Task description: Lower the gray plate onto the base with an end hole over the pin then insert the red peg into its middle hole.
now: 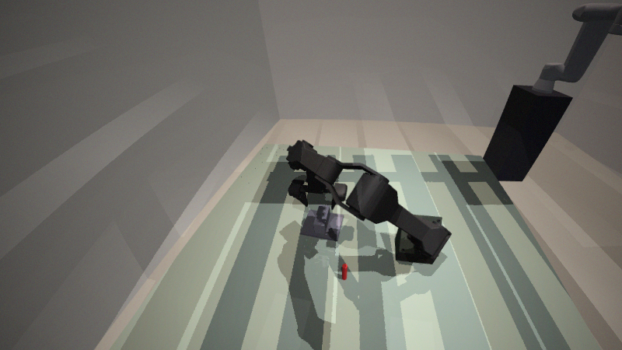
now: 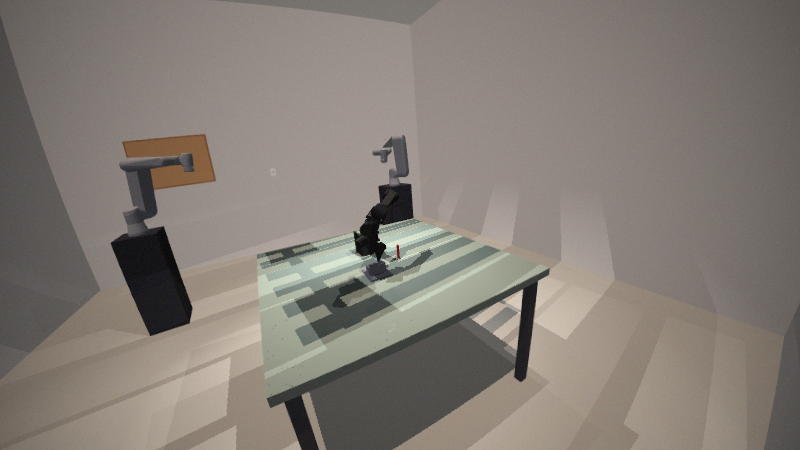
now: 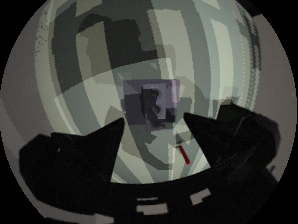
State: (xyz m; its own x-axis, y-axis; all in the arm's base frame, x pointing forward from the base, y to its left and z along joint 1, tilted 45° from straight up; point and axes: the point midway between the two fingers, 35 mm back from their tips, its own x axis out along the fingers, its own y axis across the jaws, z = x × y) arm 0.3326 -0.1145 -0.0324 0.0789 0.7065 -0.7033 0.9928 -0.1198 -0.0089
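The gray plate lies 10 mm behind my gripper tip and 50 mm below it. From my gripper tip the other things lie so: red peg (100 mm behind, 210 mm to the left, 50 mm below); base (20 mm to the left, 80 mm below).
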